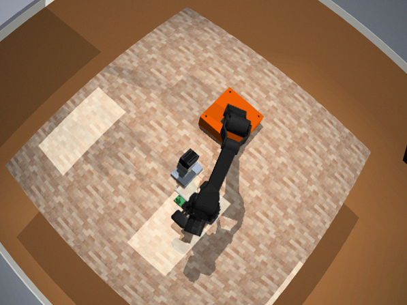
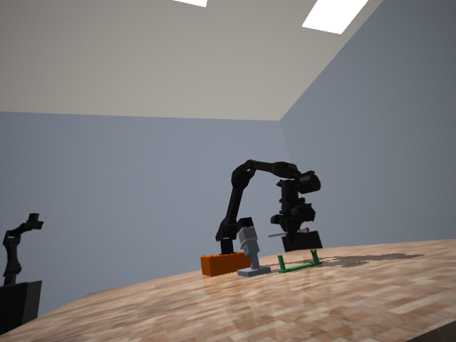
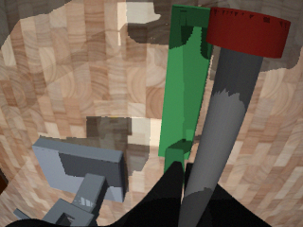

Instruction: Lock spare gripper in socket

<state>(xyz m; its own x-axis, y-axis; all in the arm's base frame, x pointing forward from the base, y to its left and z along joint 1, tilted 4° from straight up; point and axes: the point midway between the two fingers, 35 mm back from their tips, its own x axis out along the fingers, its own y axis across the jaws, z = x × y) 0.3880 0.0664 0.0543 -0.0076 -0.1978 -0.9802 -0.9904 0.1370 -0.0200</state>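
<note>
My gripper tip is now 5 cm above the green rack and 1 cm to the right of it. Also, from my gripper tip: spare gripper 11 cm behind, 9 cm to the right, 5 cm above; grey mount 11 cm behind, 9 cm to the right, 2 cm below.
</note>
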